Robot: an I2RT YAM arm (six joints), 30 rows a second.
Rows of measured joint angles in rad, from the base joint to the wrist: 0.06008 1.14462 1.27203 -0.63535 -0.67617 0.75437; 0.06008 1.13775 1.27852 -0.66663 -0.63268 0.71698; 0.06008 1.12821 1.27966 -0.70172 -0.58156 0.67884; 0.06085 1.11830 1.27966 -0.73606 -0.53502 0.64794; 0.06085 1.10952 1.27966 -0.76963 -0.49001 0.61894; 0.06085 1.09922 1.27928 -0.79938 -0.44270 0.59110; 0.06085 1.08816 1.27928 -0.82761 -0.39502 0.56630; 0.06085 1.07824 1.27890 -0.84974 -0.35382 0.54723; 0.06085 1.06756 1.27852 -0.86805 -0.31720 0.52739; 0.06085 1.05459 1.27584 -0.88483 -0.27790 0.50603; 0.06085 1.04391 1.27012 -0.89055 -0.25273 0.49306; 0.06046 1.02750 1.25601 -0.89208 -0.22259 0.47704; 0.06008 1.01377 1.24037 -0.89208 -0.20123 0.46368; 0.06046 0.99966 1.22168 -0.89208 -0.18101 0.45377; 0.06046 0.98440 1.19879 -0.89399 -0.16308 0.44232; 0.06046 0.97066 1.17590 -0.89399 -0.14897 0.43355; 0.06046 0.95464 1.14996 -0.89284 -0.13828 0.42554; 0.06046 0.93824 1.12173 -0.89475 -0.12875 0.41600
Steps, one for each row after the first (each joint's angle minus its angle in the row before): 0.00000 -0.00687 0.00649 -0.03128 0.04349 -0.03739; 0.00000 -0.00954 0.00114 -0.03509 0.05112 -0.03814; 0.00077 -0.00991 0.00000 -0.03434 0.04654 -0.03090; 0.00000 -0.00878 0.00000 -0.03357 0.04501 -0.02900; 0.00000 -0.01030 -0.00038 -0.02975 0.04731 -0.02784; 0.00000 -0.01106 0.00000 -0.02823 0.04768 -0.02480; 0.00000 -0.00992 -0.00038 -0.02213 0.04120 -0.01907; 0.00000 -0.01068 -0.00038 -0.01831 0.03662 -0.01984; 0.00000 -0.01297 -0.00268 -0.01678 0.03930 -0.02136; 0.00000 -0.01068 -0.00572 -0.00572 0.02517 -0.01297; -0.00039 -0.01641 -0.01411 -0.00153 0.03014 -0.01602; -0.00038 -0.01373 -0.01564 0.00000 0.02136 -0.01336; 0.00038 -0.01411 -0.01869 0.00000 0.02022 -0.00991; 0.00000 -0.01526 -0.02289 -0.00191 0.01793 -0.01145; 0.00000 -0.01374 -0.02289 0.00000 0.01411 -0.00877; 0.00000 -0.01602 -0.02594 0.00115 0.01069 -0.00801; 0.00000 -0.01640 -0.02823 -0.00191 0.00953 -0.00954
